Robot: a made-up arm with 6 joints.
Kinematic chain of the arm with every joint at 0, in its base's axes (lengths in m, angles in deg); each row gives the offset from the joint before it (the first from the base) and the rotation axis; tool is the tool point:
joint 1: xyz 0 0 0.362 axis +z
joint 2: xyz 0.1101 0 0 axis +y
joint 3: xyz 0 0 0.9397 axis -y
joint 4: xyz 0 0 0.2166 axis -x
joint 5: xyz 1.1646 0 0 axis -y
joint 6: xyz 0.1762 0 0 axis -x
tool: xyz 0 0 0
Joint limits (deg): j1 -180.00..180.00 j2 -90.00..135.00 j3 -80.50..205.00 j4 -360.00..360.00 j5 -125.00..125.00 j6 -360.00..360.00
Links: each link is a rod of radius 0.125 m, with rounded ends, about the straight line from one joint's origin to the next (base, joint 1, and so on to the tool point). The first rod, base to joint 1, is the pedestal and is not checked.
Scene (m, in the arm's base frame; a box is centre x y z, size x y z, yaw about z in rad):
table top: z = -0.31
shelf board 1: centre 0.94 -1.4 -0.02 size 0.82 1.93 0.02 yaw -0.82
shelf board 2: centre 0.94 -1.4 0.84 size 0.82 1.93 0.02 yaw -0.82
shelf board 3: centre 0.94 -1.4 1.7 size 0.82 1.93 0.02 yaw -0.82
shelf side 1: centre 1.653 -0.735 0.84 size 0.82 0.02 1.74 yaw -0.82
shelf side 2: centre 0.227 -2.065 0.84 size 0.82 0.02 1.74 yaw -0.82
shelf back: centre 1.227 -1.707 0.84 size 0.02 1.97 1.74 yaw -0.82
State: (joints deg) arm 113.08 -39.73 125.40 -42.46 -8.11 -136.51
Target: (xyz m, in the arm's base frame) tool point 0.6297 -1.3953 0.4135
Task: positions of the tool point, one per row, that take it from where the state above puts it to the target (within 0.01 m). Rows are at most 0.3 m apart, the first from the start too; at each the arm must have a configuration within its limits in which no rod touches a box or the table.
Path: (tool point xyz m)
1: 0.5563 -1.5929 1.2874
2: 0.4170 -1.4610 1.3059
3: 0.2913 -1.3067 1.2891
4: 0.1837 -1.1375 1.2365
5: 0.2071 -1.1422 0.9421
6: 0.2145 -1.0745 0.6606
7: 0.2061 -0.9412 0.4134
8: 0.3249 -1.1228 0.4345
9: 0.4682 -1.2767 0.4347
10: 0.6298 -1.3953 0.4136

